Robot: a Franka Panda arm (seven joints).
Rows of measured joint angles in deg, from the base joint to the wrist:
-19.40, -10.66, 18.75, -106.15, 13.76, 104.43, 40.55
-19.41, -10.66, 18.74, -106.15, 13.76, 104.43, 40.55
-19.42, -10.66, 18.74, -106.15, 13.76, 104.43, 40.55
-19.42, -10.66, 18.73, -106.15, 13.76, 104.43, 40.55
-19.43, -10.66, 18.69, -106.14, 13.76, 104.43, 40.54
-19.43, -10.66, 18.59, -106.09, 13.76, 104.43, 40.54
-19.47, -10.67, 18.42, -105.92, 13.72, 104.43, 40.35
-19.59, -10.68, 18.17, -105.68, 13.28, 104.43, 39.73
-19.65, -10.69, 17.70, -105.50, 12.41, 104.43, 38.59
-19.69, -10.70, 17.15, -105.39, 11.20, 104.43, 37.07
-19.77, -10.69, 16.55, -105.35, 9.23, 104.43, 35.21
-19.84, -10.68, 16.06, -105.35, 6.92, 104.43, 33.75
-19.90, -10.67, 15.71, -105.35, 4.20, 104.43, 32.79
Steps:
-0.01, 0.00, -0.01, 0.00, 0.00, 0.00, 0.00
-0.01, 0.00, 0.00, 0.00, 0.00, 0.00, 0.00
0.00, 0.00, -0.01, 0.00, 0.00, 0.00, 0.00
-0.01, 0.00, -0.04, 0.01, 0.00, 0.00, -0.01
0.00, 0.00, -0.10, 0.05, 0.00, 0.00, 0.00
-0.04, -0.01, -0.17, 0.17, -0.04, 0.00, -0.19
-0.12, -0.01, -0.25, 0.24, -0.44, 0.00, -0.62
-0.06, -0.01, -0.47, 0.18, -0.87, 0.00, -1.14
-0.04, -0.01, -0.55, 0.11, -1.21, 0.00, -1.52
-0.08, 0.01, -0.60, 0.04, -1.97, 0.00, -1.86
-0.07, 0.01, -0.49, 0.00, -2.31, 0.00, -1.46
-0.06, 0.01, -0.35, 0.00, -2.72, 0.00, -0.96

